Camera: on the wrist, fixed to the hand. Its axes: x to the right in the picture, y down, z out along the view.
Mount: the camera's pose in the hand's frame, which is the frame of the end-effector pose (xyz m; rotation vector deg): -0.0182 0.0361 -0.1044 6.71 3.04 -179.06
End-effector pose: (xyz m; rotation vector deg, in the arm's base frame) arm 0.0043 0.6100 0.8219 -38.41 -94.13 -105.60
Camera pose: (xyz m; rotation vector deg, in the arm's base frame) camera 0.0434 0.5051 0.8223 -82.11 35.67 35.32
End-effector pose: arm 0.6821 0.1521 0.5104 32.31 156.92 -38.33
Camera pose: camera 0.6969 0.2269 0.5924 145.35 -30.27 25.91
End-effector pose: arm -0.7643 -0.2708 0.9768 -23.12 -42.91 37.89
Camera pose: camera -0.7123 -0.2678 0.8777 57.11 -25.14 -126.45
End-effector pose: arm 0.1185 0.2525 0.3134 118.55 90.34 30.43
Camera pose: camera 0.0822 0.2417 0.4188 -92.60 126.38 -40.67
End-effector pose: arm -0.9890 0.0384 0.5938 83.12 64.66 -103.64
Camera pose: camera -0.9027 0.1097 0.5952 50.37 -66.70 36.86
